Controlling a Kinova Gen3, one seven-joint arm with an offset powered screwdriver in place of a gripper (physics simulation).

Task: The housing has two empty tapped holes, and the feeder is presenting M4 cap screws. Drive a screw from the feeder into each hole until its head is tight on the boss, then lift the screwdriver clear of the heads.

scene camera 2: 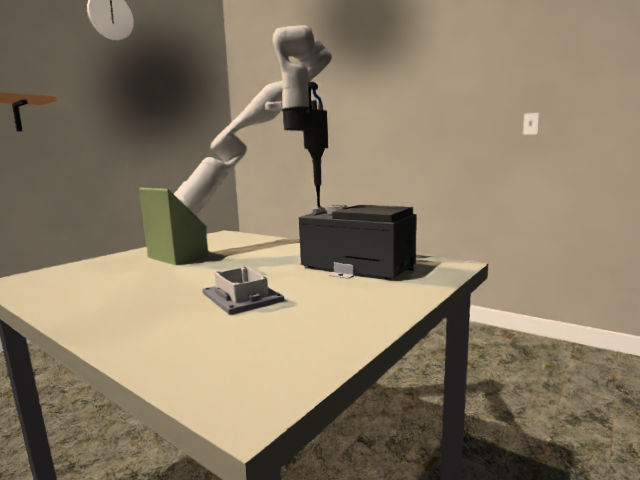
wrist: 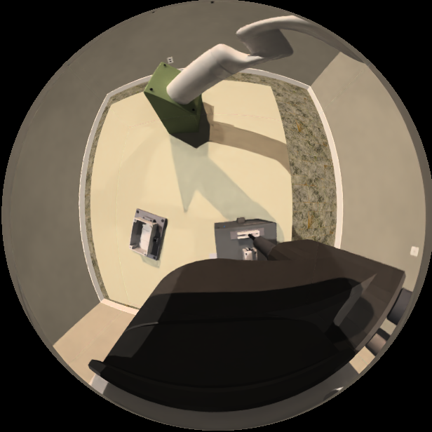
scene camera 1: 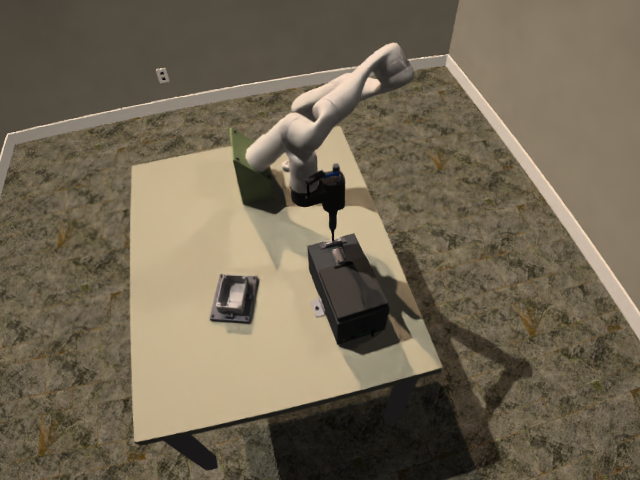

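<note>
The black screwdriver [scene camera 1: 332, 238] [scene camera 2: 318, 206] [wrist: 251, 236] points straight down, its bit tip at the pick-up plate on top of the feeder. Whether the tip touches a screw is too small to tell. The black box-shaped feeder [scene camera 1: 353, 292] [scene camera 2: 351, 242] [wrist: 230, 247] stands on the table's right side in scene camera 1; in the wrist view the tool body hides part of it. The light grey open-topped housing [scene camera 1: 223, 293] [scene camera 2: 251, 290] [wrist: 134, 241] sits on a dark base plate, well to the left of the feeder. Its tapped holes and any screws are too small to make out.
A green slanted mount [scene camera 1: 251, 180] [scene camera 2: 170, 227] [wrist: 175, 112] carries the arm at the back of the table [scene camera 1: 196, 372] [scene camera 2: 180, 356] [wrist: 115, 175]. A small pale bracket [scene camera 1: 317, 308] [scene camera 2: 342, 270] stands at the feeder's side.
</note>
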